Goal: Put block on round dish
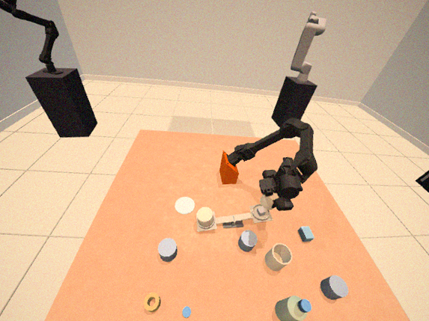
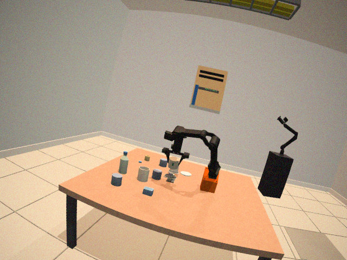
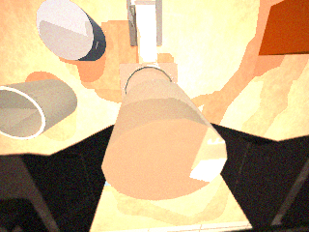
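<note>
Right now my gripper tip is 8 cm above the pale block and 1 cm to the left of it. Also, from my gripper tip: green bottle 36 cm ahead, 6 cm below, 4 cm to the right; then white round dish 36 cm to the right, 17 cm below, 12 cm behind; then blue block 20 cm to the left, 15 cm below, 11 cm ahead.
</note>
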